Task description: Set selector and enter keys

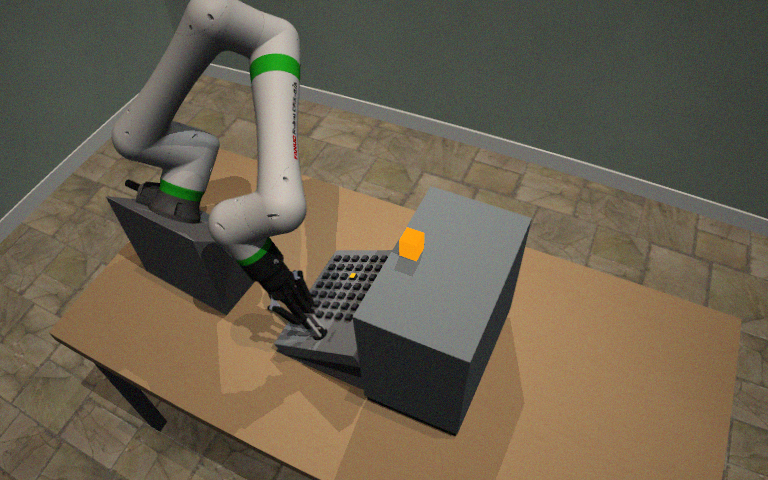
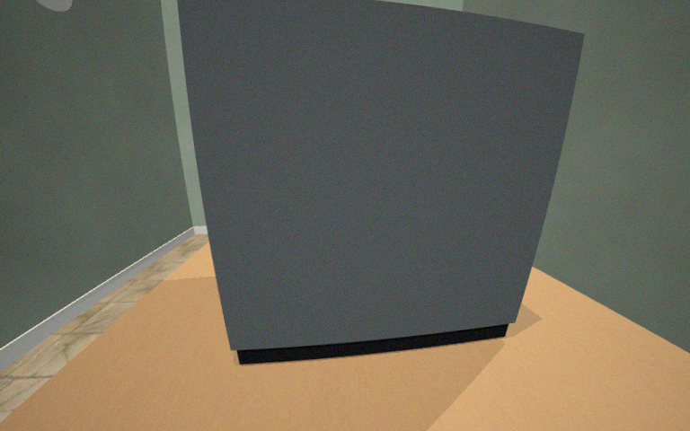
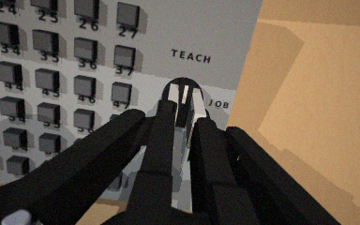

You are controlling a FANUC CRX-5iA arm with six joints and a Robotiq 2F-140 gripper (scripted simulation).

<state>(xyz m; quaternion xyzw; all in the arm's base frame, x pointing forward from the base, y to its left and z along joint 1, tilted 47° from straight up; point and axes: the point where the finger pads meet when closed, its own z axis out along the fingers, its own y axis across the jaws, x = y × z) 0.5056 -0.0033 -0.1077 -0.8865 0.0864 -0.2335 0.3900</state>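
Now: the selector knob 20 mm ahead of my hand and 20 mm below it. The rest, counted from my hand: sloped keypad (30 mm ahead, 110 mm to the left, 70 mm below).
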